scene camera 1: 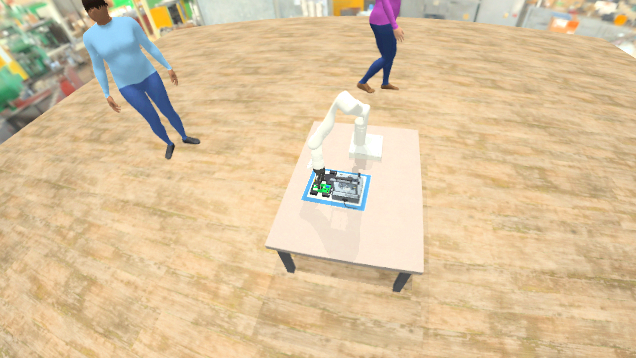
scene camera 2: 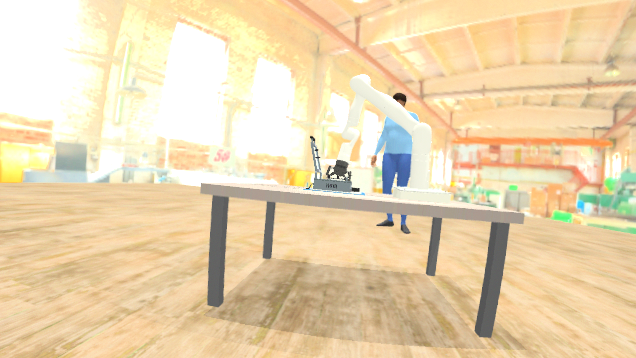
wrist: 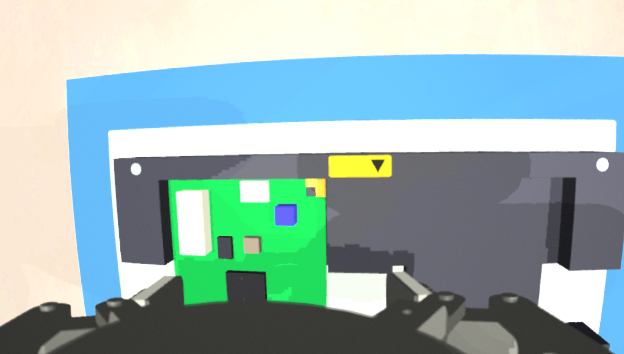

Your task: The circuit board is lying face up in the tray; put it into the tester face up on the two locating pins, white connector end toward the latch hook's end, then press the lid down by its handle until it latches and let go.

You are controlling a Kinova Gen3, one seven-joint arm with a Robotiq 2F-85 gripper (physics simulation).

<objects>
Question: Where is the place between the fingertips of my gripper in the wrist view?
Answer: At 285, 298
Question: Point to a green circuit board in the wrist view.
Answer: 233, 240
</objects>
